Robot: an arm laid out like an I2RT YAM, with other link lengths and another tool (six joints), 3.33 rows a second.
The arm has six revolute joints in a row. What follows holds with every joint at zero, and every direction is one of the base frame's.
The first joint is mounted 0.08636 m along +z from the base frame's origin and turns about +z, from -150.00 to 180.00 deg.
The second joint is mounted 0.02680 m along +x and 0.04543 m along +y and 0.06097 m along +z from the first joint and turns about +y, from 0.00 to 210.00 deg.
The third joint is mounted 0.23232 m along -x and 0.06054 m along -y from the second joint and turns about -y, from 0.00 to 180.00 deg.
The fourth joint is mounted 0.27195 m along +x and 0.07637 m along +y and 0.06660 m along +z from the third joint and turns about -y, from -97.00 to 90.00 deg.
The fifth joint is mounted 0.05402 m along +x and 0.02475 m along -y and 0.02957 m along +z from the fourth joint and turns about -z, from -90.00 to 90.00 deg.
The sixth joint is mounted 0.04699 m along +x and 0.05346 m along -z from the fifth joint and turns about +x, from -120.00 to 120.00 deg.
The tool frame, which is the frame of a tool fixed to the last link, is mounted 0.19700 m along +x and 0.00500 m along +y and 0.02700 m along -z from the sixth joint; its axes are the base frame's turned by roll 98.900, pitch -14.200 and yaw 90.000 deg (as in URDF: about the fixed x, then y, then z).
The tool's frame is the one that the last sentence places.
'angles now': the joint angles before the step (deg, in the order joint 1, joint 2, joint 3, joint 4, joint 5, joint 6). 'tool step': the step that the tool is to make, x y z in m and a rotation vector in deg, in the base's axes. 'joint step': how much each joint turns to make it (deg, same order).
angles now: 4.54 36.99 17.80 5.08 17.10 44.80
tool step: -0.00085 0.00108 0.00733 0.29 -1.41 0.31
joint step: -0.11 -1.79 -0.46 0.08 -0.45 0.08
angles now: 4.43 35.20 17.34 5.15 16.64 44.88
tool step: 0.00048 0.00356 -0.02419 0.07 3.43 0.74
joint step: 0.04 3.65 -0.32 0.51 -0.76 0.16
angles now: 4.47 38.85 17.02 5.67 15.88 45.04
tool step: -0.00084 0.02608 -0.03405 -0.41 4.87 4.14
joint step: 3.22 6.74 0.17 1.74 -0.91 -0.20
